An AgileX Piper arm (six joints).
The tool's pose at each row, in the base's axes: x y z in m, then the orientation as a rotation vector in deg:
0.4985 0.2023 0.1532 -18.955 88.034 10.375
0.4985 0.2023 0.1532 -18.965 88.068 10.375
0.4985 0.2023 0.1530 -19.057 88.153 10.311
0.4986 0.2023 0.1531 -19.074 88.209 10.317
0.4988 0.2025 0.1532 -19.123 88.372 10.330
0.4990 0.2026 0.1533 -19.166 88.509 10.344
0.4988 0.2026 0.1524 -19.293 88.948 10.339
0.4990 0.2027 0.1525 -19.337 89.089 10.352
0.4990 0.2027 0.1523 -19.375 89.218 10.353
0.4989 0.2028 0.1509 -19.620 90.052 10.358
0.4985 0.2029 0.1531 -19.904 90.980 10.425
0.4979 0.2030 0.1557 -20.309 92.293 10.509
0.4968 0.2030 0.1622 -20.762 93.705 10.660
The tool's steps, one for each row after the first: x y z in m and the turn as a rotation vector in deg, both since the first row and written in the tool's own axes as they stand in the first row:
0.0000 0.0000 0.0000 -0.007 0.035 0.000
0.0002 0.0000 0.0000 -0.026 0.138 -0.082
0.0001 0.0000 0.0001 -0.041 0.194 -0.079
0.0000 0.0001 0.0003 -0.081 0.360 -0.072
-0.0001 0.0001 0.0006 -0.118 0.499 -0.066
0.0008 0.0003 0.0004 -0.198 0.948 -0.070
0.0007 0.0003 0.0006 -0.235 1.092 -0.064
0.0009 0.0003 0.0006 -0.260 1.223 -0.064
0.0023 0.0006 0.0005 -0.424 2.076 -0.064
0.0000 0.0006 0.0002 -0.651 3.020 -0.032
-0.0026 0.0006 -0.0003 -0.968 4.358 0.006
-0.0091 0.0003 -0.0014 -1.358 5.794 0.074

